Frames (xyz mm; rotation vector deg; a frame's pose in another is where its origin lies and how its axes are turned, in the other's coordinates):
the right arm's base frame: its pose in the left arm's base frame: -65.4 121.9 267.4 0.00 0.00 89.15
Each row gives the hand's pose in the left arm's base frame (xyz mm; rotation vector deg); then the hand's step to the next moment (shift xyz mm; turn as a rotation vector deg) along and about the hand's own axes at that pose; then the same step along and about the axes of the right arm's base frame.
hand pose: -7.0 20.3 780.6 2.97 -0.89 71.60
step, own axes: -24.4 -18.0 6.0 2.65 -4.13 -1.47
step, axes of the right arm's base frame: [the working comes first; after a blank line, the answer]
step, axes of the left arm's base frame: 9.5 -29.1 4.5 4.73 1.28 -1.49

-28.9 -9.9 4.5 1.35 -4.71 -1.49
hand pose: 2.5 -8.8 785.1 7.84 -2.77 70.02
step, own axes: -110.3 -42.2 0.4 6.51 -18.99 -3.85
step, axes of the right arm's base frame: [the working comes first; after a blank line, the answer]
step, axes of the left arm's base frame: 1.9 -117.1 -15.1 19.92 0.22 -4.59

-117.1 -3.7 -15.1 0.52 -19.91 -4.59
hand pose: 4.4 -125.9 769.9 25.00 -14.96 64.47
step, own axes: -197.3 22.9 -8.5 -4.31 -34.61 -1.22
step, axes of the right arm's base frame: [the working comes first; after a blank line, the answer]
step, axes of the left arm's base frame: -102.6 -147.7 -84.8 29.71 -15.38 -9.95

-149.2 100.4 -84.8 -14.93 -29.93 -9.95
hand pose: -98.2 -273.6 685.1 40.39 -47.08 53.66
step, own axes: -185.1 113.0 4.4 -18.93 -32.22 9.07
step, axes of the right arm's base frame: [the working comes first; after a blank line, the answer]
step, axes of the left arm's base frame: -166.4 -30.7 -135.8 19.50 -28.63 -16.70

-33.2 165.9 -135.8 -28.34 -19.92 -16.70
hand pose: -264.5 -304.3 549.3 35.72 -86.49 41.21
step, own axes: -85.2 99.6 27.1 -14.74 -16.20 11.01
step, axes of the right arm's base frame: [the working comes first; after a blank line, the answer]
step, axes of the left arm's base frame: -87.2 41.8 -92.5 5.91 -19.45 -13.70

40.5 87.8 -92.5 -19.36 -6.20 -13.70
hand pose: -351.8 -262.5 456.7 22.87 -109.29 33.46
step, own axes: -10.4 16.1 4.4 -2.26 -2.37 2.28
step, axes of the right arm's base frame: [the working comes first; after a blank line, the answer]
step, axes of the left arm's base frame: -7.7 10.9 -14.5 0.40 -3.22 -2.32

10.8 7.8 -14.5 -3.22 -0.45 -2.32
